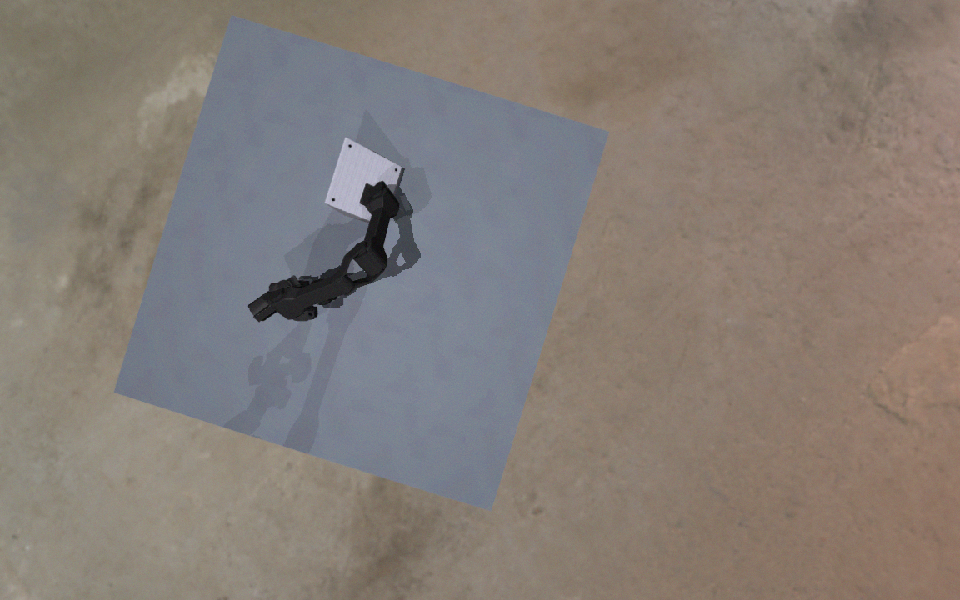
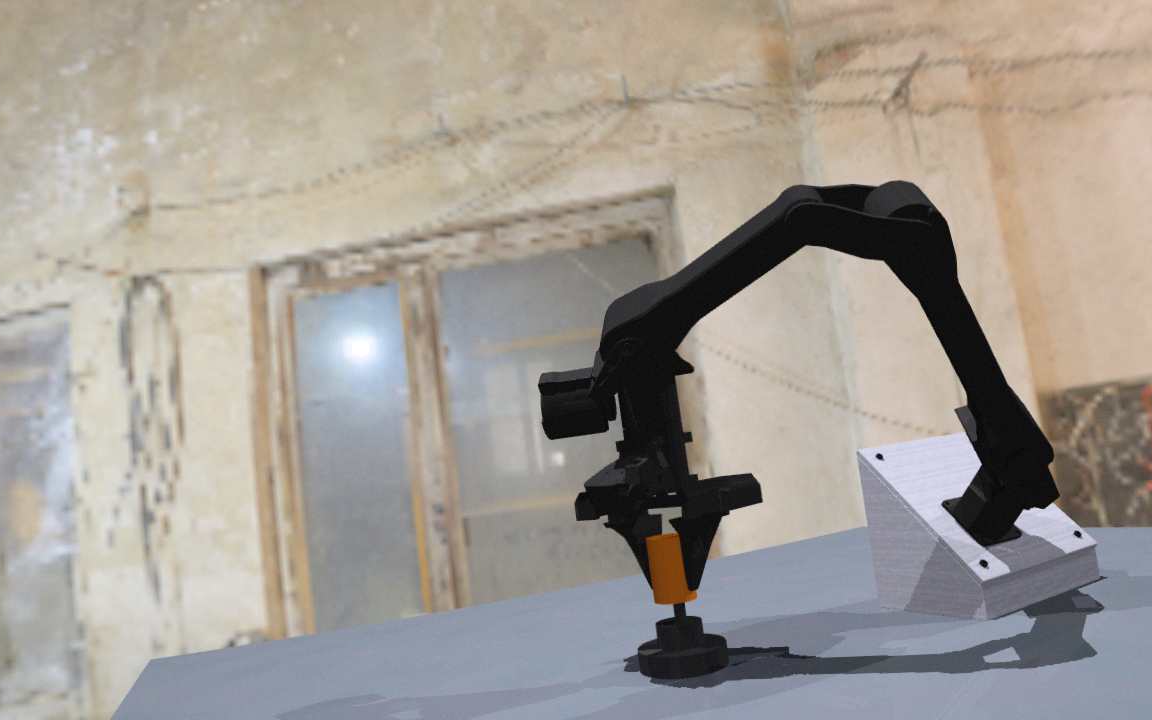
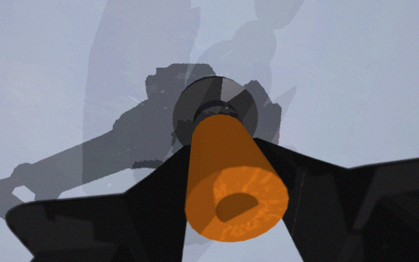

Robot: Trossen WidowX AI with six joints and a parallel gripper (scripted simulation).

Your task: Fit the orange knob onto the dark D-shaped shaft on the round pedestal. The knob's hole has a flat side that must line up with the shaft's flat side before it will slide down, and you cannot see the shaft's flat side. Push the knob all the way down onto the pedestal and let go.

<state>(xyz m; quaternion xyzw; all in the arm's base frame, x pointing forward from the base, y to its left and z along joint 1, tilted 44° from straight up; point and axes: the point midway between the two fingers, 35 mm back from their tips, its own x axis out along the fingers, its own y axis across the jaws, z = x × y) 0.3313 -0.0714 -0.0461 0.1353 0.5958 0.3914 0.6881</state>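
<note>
The orange knob lies 2 cm above my gripper tip. The rest, counted from my gripper tip: dark pedestal (4 cm below).
</note>
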